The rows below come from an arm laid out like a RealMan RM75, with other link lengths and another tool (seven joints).
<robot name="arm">
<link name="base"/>
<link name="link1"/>
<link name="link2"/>
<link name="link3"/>
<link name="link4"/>
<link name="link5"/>
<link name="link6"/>
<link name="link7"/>
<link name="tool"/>
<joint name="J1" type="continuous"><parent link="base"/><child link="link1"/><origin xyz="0 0 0.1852" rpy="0 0 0"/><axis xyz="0 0 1"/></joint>
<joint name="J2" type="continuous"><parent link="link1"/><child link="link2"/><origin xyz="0 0 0" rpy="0 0 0"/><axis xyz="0 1 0"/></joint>
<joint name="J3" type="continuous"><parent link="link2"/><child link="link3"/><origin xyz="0 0 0.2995" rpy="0 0 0"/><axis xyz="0 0 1"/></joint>
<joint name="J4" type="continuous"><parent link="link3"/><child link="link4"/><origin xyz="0 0 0" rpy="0 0 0"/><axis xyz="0 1 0"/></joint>
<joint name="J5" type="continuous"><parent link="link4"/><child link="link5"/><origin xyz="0 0 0.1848" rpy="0 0 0"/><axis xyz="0 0 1"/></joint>
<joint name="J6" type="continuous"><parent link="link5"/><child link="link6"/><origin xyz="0 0 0" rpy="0 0 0"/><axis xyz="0 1 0"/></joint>
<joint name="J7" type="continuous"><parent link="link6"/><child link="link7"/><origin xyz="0 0 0.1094" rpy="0 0 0"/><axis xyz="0 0 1"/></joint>
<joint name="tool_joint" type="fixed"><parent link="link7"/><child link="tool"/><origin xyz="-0.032 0.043 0.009" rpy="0.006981 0 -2.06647"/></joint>
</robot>
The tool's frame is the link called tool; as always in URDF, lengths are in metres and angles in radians. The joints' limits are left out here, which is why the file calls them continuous.
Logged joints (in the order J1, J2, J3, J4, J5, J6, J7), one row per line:
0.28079 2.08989 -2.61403 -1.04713 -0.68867 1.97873 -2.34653
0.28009 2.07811 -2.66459 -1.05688 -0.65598 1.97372 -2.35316
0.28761 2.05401 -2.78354 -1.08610 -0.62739 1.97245 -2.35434
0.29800 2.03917 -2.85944 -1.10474 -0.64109 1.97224 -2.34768
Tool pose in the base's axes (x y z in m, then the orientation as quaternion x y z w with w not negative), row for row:
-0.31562 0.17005 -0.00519 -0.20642 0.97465 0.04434 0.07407
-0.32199 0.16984 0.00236 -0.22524 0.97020 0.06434 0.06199
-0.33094 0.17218 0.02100 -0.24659 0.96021 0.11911 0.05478
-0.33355 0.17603 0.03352 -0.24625 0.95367 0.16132 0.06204
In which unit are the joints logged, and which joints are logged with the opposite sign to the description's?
The joints are logged in radians. Opposite sign: J1, J2.
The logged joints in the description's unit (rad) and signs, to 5 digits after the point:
-0.28079 -2.08989 -2.61403 -1.04713 -0.68867 1.97873 -2.34653
-0.28009 -2.07811 -2.66459 -1.05688 -0.65598 1.97372 -2.35316
-0.28761 -2.05401 -2.78354 -1.08610 -0.62739 1.97245 -2.35434
-0.29800 -2.03917 -2.85944 -1.10474 -0.64109 1.97224 -2.34768

